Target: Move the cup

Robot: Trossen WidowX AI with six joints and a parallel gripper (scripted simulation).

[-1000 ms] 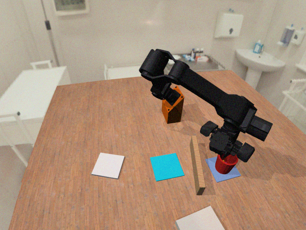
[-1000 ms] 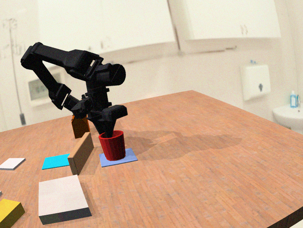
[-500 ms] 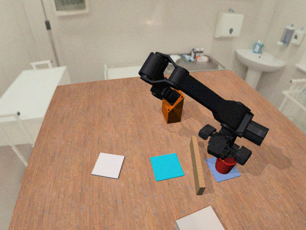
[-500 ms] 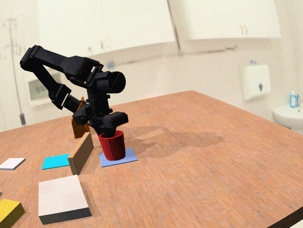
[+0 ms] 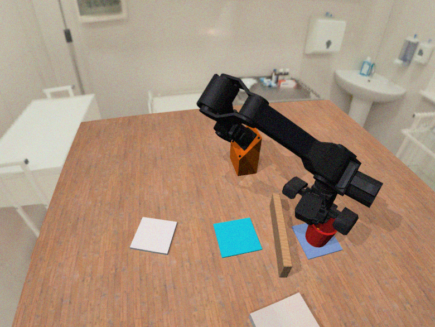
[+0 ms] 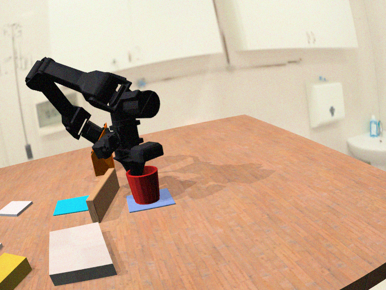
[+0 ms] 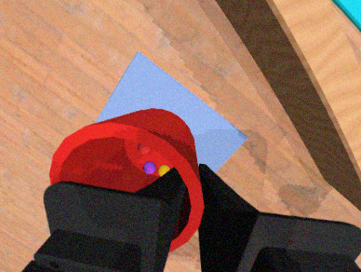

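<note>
The cyan pad lies 190 mm to the right of my gripper tip, 60 mm behind it and 50 mm below it. The rest, counted from my gripper tip: white box 230 mm ahead, 180 mm to the right, 20 mm below; wooden bar 80 mm to the right, 20 mm below, 20 mm behind; red cup 30 mm ahead, 10 mm to the left.
</note>
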